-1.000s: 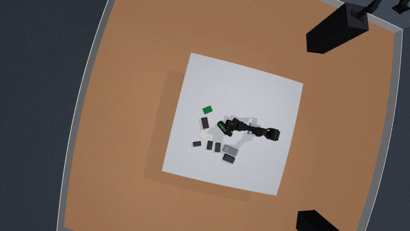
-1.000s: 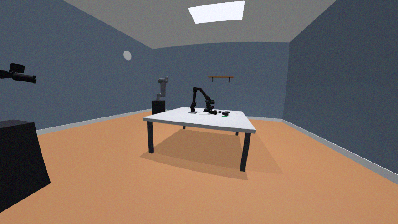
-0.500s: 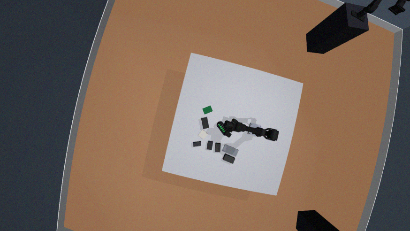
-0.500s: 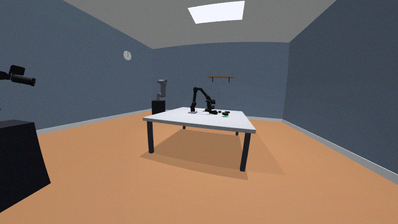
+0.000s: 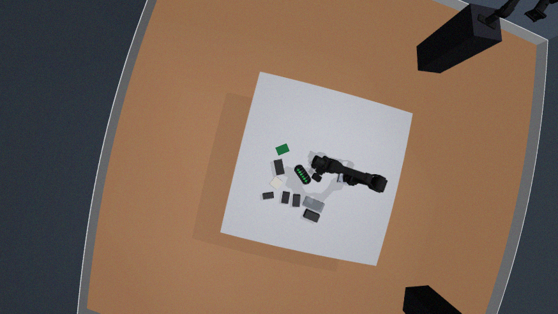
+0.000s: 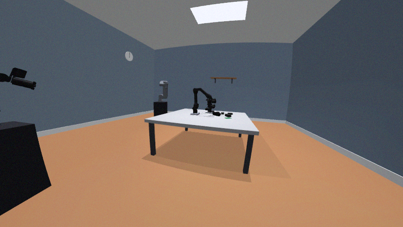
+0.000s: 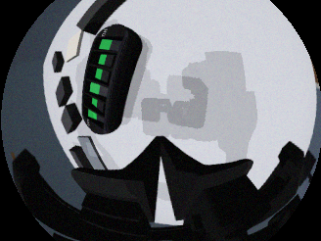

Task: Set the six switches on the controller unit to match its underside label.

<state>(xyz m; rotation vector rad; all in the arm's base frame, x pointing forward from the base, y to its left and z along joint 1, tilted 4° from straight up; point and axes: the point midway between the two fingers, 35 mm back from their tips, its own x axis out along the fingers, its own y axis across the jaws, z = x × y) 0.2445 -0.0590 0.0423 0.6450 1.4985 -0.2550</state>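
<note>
Now: the cream square 290 mm ahead of my gripper tip, 100 mm to the left of it and 40 mm below it. The rest, counted from my gripper tip: green card (260 mm ahead, 150 mm to the right, 50 mm below); then grey plate (260 mm to the left, 40 mm below).
</note>
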